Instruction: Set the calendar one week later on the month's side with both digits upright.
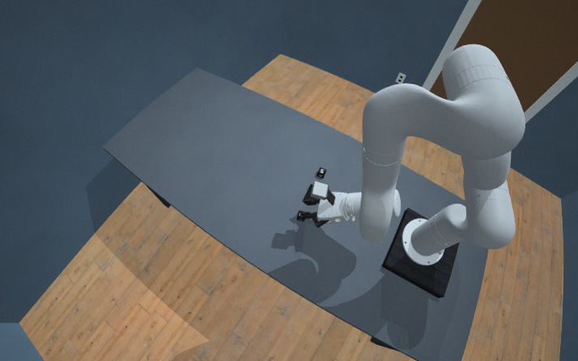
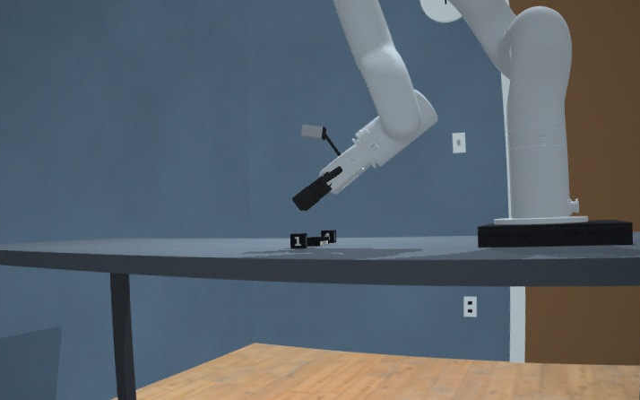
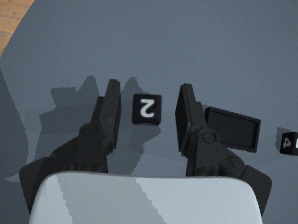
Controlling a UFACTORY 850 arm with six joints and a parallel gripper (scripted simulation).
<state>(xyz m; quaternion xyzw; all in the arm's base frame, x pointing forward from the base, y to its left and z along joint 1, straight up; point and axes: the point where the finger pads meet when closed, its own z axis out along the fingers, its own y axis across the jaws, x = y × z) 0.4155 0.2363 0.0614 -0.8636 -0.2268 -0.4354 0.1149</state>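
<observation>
My hand is 1 cm short of the calendar cube, 1 cm to the right of it and 8 cm above it. Also, from my hand: black tray (5 cm ahead, 9 cm to the right, 9 cm below).
</observation>
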